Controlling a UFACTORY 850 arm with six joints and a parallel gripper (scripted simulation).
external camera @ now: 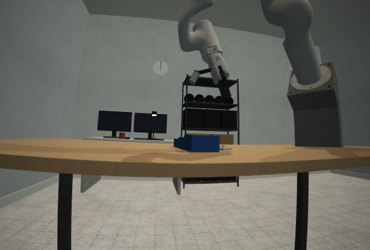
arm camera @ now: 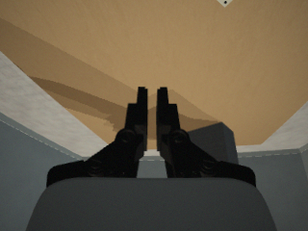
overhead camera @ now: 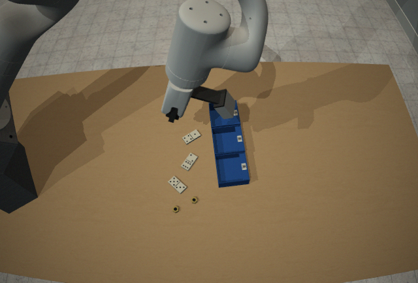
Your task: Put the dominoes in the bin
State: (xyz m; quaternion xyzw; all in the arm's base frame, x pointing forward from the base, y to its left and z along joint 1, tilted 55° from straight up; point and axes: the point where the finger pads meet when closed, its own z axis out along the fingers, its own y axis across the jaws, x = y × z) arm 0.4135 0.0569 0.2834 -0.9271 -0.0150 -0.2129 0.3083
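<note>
The blue bin strip is 19 cm below my hand, 11 cm ahead of it and 6 cm to the left of it.
</note>
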